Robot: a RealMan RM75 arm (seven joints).
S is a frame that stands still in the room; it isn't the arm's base.
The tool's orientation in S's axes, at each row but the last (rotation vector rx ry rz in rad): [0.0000, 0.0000, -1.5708]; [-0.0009, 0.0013, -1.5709]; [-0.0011, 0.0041, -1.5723]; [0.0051, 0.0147, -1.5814]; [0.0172, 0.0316, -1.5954]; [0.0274, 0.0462, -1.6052]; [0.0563, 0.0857, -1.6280]
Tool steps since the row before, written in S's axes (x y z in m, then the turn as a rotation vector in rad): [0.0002, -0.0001, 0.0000, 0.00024, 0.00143, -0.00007]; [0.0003, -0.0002, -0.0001, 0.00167, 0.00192, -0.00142]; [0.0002, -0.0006, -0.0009, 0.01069, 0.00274, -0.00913]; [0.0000, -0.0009, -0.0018, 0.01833, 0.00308, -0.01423]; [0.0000, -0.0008, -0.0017, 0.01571, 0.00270, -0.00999]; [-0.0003, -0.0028, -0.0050, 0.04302, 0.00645, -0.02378]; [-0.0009, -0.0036, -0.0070, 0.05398, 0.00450, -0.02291]
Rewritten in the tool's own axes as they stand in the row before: [0.0001, 0.0002, 0.0000, -0.00143, 0.00024, -0.00007]; [0.0002, 0.0003, -0.0001, -0.00192, 0.00167, -0.00142]; [0.0006, 0.0002, -0.0009, -0.00274, 0.01072, -0.00910]; [0.0009, 0.0000, -0.0018, -0.00310, 0.01838, -0.01416]; [0.0009, 0.0000, -0.0017, -0.00278, 0.01573, -0.00993]; [0.0030, -0.0001, -0.0049, -0.00684, 0.04307, -0.02358]; [0.0043, -0.0005, -0.0067, -0.00563, 0.05410, -0.02236]
